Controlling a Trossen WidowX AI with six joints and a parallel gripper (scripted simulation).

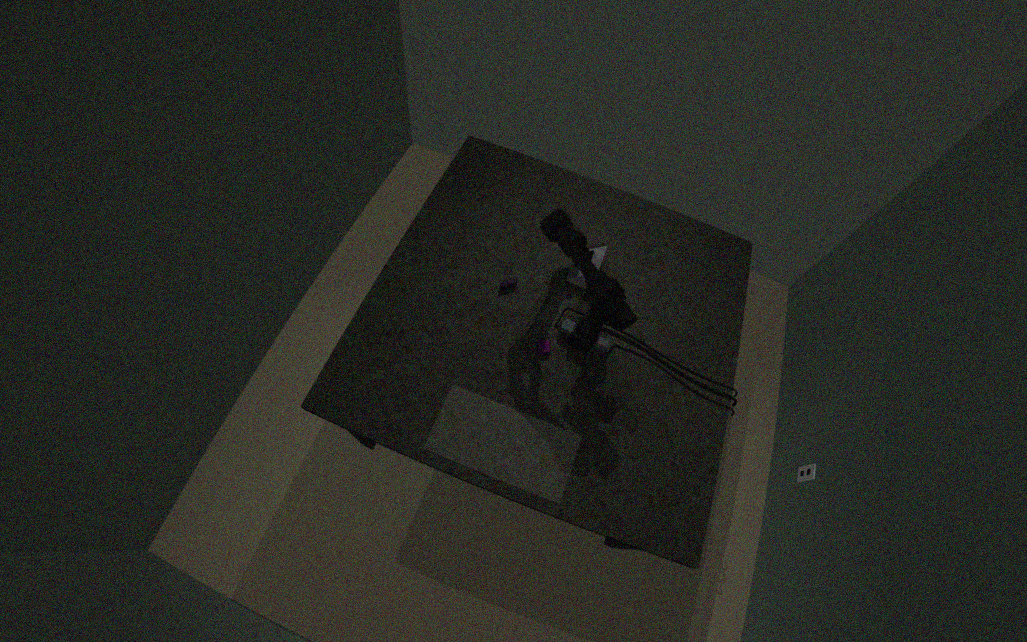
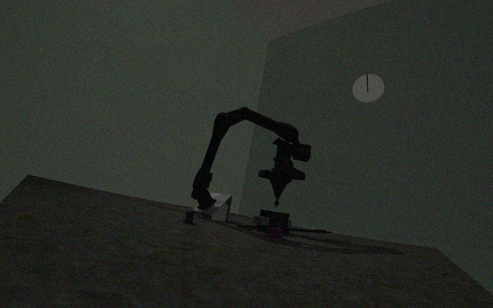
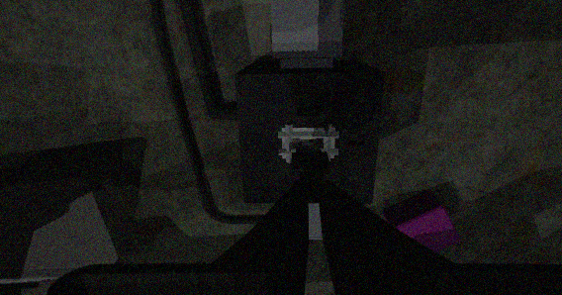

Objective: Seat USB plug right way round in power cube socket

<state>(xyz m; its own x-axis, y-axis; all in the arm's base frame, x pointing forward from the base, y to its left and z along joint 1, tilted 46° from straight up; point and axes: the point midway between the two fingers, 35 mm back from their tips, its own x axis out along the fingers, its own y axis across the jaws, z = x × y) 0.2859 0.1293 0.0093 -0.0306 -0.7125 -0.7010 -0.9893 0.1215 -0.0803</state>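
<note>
Now: gripper tip 20 mm above the dark USB plug. The rest, counted from my gripper tip: magenta block 120 mm below, 110 mm to the right, 80 mm ahead; USB socket 60 mm below.
</note>
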